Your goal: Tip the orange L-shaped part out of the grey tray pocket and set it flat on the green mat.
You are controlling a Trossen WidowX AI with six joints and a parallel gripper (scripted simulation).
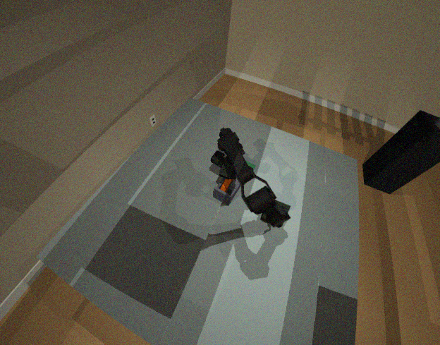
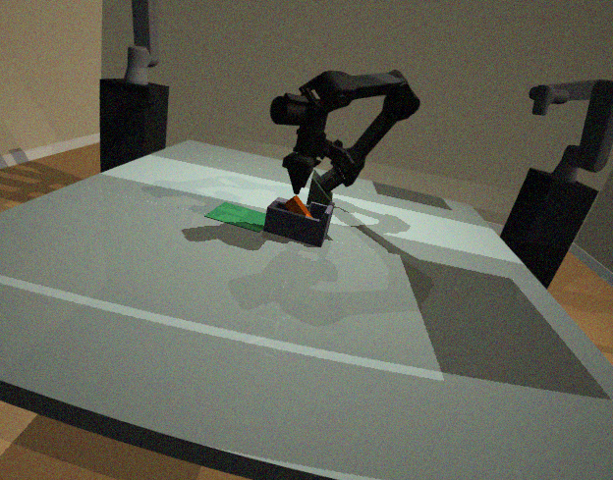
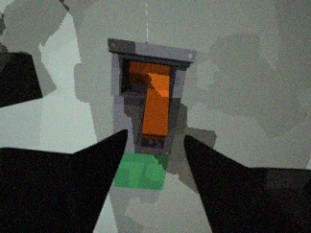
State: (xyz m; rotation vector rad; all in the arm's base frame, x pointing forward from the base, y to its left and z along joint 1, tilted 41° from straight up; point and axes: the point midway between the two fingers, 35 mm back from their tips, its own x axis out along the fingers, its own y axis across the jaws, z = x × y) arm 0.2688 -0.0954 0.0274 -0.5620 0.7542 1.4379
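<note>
The orange L-shaped part is 1 cm behind my gripper tip, 4 cm to the left of it and 7 cm below it. From my gripper tip the other things lie so: green mat (3 cm behind, 14 cm to the right, 13 cm below).
</note>
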